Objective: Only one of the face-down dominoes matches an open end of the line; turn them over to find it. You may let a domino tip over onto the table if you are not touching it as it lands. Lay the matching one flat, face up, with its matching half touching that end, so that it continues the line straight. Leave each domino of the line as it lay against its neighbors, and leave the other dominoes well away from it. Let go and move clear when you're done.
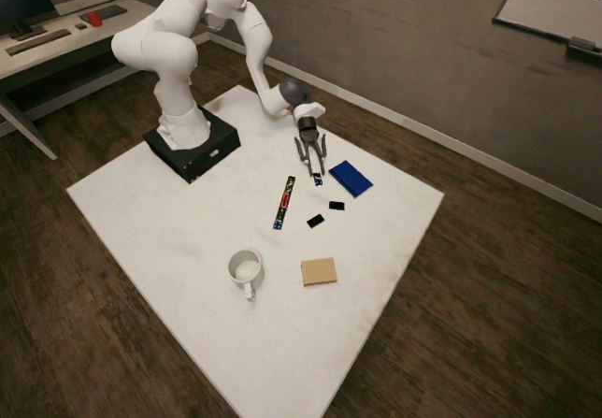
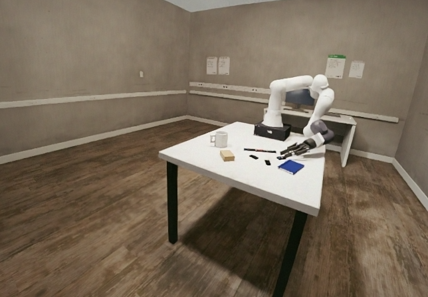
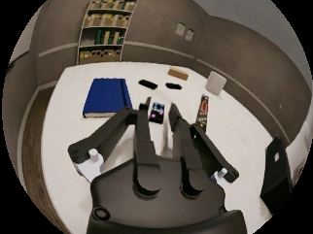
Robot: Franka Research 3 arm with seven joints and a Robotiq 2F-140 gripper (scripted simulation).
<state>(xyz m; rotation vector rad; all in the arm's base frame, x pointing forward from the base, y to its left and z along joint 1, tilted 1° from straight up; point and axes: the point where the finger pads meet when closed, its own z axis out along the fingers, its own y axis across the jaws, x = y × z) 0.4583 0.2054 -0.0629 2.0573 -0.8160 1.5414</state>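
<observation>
My hand is 30 mm short of the domino, 30 mm above it and 20 mm to the left of it. From my hand the other things lie so: tan block: 320 mm to the right, 230 mm ahead, 20 mm below; then white mug: 450 mm to the right, 60 mm ahead, 10 mm above.
</observation>
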